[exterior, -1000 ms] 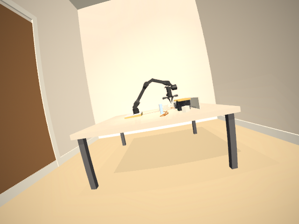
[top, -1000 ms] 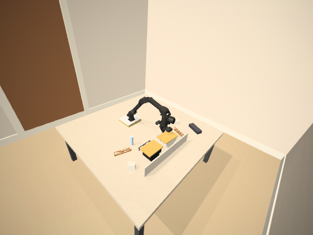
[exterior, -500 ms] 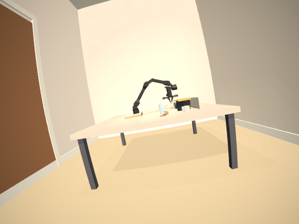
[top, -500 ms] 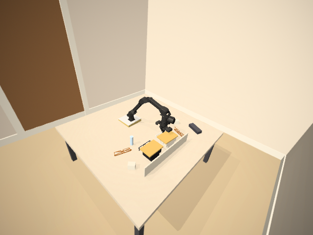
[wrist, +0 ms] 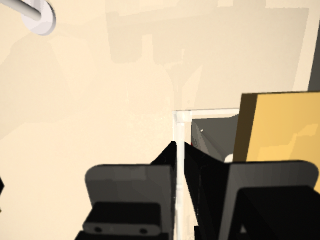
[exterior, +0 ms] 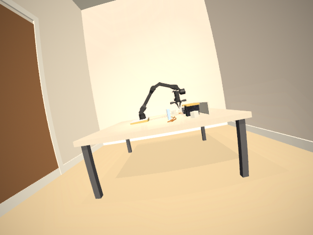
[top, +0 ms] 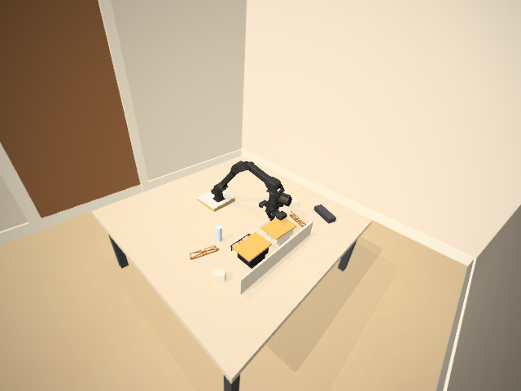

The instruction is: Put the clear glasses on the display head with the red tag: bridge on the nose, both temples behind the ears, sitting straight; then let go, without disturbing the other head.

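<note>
Right now the pale display head is 7 cm ahead of my gripper tip, 4 cm to the right of it and 1 cm below it. Also, from my gripper tip: clear stand (16 cm behind, 14 cm to the left, 4 cm below); then grey panel (21 cm ahead, 14 cm to the right, 1 cm below); then black display head (26 cm to the right, 9 cm ahead, 1 cm below).
</note>
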